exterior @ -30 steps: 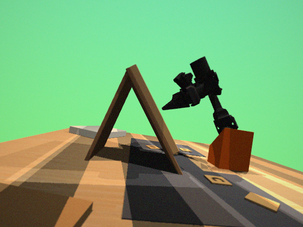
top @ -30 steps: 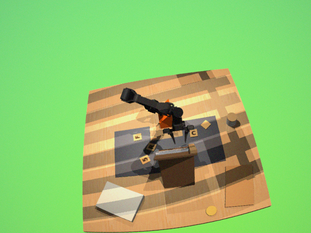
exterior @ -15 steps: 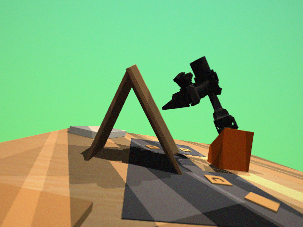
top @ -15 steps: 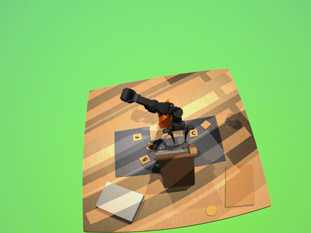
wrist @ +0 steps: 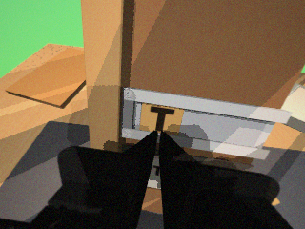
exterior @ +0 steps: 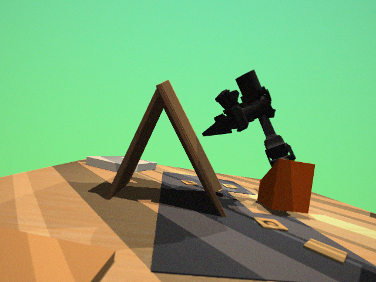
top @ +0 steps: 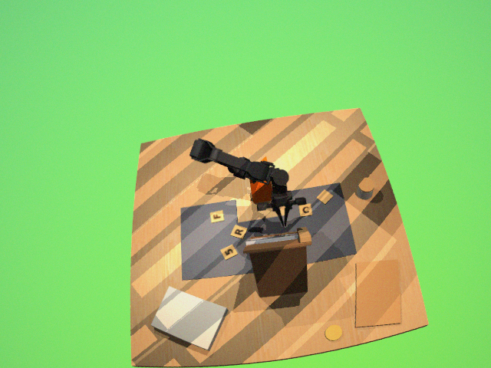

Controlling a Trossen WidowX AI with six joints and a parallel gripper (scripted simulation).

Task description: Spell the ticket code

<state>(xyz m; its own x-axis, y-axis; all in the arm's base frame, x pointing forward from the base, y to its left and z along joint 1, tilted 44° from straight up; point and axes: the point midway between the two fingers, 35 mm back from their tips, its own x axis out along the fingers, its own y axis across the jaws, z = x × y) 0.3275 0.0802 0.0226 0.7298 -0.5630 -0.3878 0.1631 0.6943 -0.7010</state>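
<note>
My gripper tip is 20 mm past the white ticket, 30 mm to the left of it and 110 mm above it. From my gripper tip the other things lie so: dark mat (140 mm behind, 70 mm to the right, 190 mm below); flat tan slab (350 mm ahead, 320 mm to the left, 190 mm below).
</note>
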